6 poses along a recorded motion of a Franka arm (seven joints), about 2.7 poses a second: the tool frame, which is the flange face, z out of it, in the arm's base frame.
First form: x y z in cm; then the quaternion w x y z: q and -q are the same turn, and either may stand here.
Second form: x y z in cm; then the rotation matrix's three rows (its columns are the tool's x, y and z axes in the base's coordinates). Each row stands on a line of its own. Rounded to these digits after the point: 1 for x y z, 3 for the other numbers.
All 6 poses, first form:
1: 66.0 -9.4 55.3 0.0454 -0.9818 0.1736 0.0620
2: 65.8 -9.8 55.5 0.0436 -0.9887 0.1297 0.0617
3: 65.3 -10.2 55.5 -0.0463 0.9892 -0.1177 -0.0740
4: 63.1 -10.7 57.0 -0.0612 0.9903 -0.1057 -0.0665
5: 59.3 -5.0 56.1 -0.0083 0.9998 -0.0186 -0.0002
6: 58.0 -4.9 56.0 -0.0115 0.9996 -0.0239 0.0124
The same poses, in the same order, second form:
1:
66.0 -9.4 55.3
0.932 -0.347 -0.106
-0.335 -0.936 0.111
-0.138 -0.068 -0.988

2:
65.8 -9.8 55.5
0.959 -0.262 -0.111
-0.251 -0.963 0.102
-0.133 -0.070 -0.989

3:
65.3 -10.2 55.5
0.961 -0.240 -0.136
-0.226 -0.968 0.109
-0.157 -0.074 -0.985

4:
63.1 -10.7 57.0
0.969 -0.217 -0.119
-0.201 -0.970 0.135
-0.145 -0.107 -0.984

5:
59.3 -5.0 56.1
0.999 -0.037 0.000
-0.037 -0.999 0.017
-0.001 -0.017 -1.000

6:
58.0 -4.9 56.0
0.999 -0.047 0.025
-0.048 -0.999 0.022
0.024 -0.024 -0.999

